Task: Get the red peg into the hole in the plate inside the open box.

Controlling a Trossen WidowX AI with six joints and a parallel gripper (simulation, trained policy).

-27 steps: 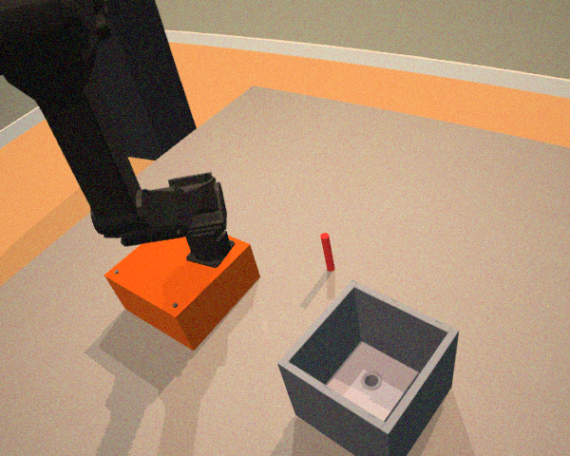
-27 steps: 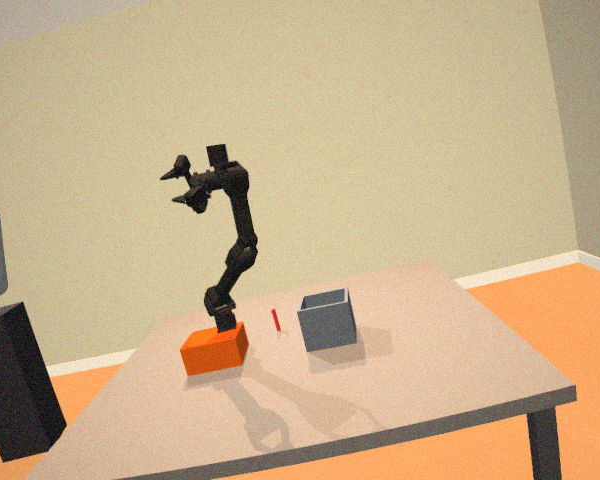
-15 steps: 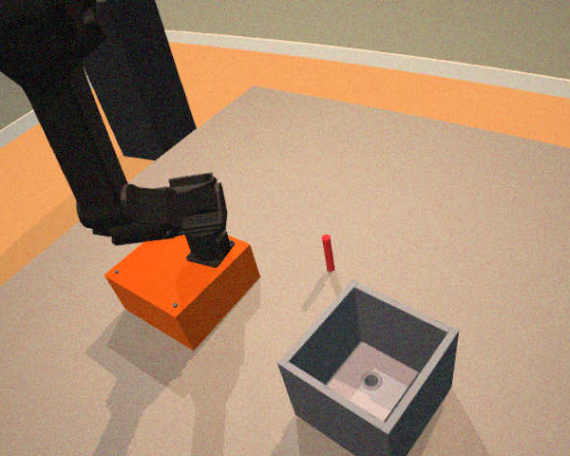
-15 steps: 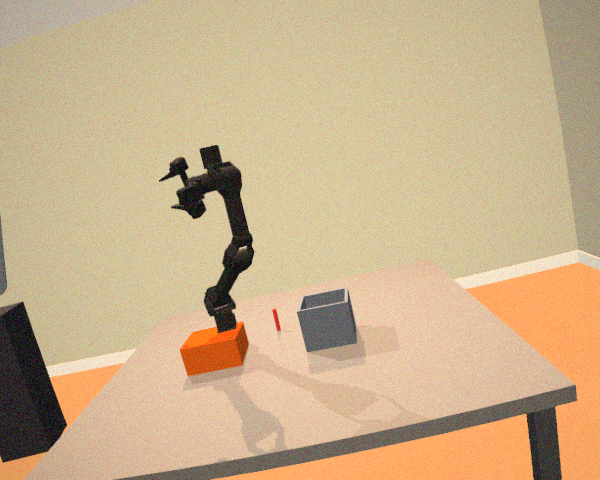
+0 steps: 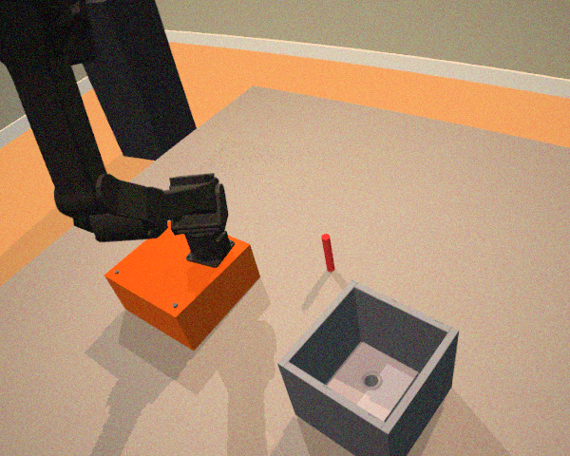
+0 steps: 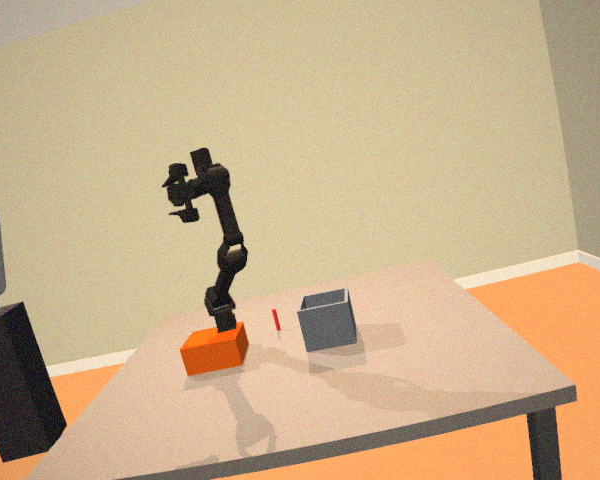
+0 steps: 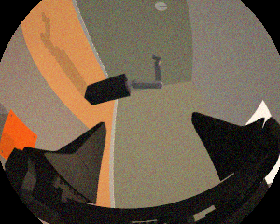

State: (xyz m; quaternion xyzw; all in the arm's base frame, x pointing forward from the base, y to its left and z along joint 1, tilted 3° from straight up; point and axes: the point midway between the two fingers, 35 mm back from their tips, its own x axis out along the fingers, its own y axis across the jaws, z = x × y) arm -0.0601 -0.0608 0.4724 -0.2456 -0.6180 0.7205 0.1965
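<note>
Right now my gripper tip is 520 mm above the red peg, 260 mm short of it and 110 mm to the right of it. The rest, counted from my gripper tip: pale plate (510 mm below, 410 mm ahead, 110 mm to the right).
</note>
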